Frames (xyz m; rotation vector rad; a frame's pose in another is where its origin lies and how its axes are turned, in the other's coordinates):
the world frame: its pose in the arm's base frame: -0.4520 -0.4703 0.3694 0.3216 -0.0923 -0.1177
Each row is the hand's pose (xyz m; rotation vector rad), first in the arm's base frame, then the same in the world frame.
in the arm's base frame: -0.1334 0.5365 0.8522 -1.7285 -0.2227 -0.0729
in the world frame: 0.2188 1.1350 0.1097 -2.0288 -0.2789 0.1359
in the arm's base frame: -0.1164 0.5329 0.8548 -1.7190 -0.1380 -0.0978
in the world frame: 0.2363 1.1342 0.1114 -2.0275 -0.1942 0.0960
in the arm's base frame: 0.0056 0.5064 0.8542 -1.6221 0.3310 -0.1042
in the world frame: 0.3604 1.1213 0.1057 -1.9654 0.2994 0.0083
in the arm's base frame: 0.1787 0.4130 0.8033 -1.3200 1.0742 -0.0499
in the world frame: 0.5400 1.0344 0.0677 -1.6871 1.0951 -0.0768
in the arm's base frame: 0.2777 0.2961 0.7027 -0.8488 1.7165 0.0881
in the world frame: 0.6459 0.9021 -0.0020 -1.1992 1.7933 -0.0732
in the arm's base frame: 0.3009 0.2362 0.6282 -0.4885 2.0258 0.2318
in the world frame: 0.6713 0.8241 -0.0564 -0.8120 2.1370 -0.0029
